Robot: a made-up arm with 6 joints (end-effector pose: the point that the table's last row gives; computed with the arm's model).
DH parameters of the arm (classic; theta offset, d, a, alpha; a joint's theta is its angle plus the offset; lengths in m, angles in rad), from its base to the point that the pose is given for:
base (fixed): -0.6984 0 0.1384 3.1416
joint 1: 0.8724 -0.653 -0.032 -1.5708
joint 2: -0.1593 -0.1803 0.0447 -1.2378
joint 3: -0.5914 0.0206 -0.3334 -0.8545
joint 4: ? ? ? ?
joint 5: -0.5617 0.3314 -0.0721 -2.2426
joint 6: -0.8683 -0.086 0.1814 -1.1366
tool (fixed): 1.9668 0.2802 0 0
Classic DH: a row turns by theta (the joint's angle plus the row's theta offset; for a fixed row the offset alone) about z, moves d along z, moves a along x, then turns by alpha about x.
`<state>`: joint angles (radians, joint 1 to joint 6).
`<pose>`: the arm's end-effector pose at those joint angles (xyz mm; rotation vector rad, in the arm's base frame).
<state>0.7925 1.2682 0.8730 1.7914 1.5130 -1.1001</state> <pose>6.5 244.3 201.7 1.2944 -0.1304 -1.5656</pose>
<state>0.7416 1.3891 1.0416 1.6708 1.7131 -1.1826</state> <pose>-131.4 253.3 204.6 0.9705 -0.3031 -1.6982</pose>
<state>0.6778 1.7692 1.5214 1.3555 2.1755 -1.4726</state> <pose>-474.0 164.1 283.3 0.1955 -0.8741 -1.5788</pose>
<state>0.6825 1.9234 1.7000 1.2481 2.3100 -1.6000</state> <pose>-569.8 115.3 368.5 -0.0051 -1.0366 -1.4127</pose>
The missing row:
joint 4: -0.2528 0.2666 -0.168 -2.2645
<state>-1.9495 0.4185 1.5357 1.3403 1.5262 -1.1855</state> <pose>145.8 -613.7 351.3 0.2494 1.6824 0.8616</pose>
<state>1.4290 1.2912 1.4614 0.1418 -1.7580 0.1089</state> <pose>270.7 -58.1 -17.9 0.8342 1.9305 1.2276</pose>
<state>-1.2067 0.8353 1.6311 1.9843 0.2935 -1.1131</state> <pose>3.9 -484.1 394.2 -0.5729 2.5552 0.4793</pose>
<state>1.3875 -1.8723 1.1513 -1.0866 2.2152 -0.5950</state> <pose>396.6 -319.7 960.6 -0.3204 0.5953 1.4761</pose>
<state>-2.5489 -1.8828 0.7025 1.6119 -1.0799 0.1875</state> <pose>309.4 431.6 1109.8 -2.1589 0.2780 -0.0748</pose>
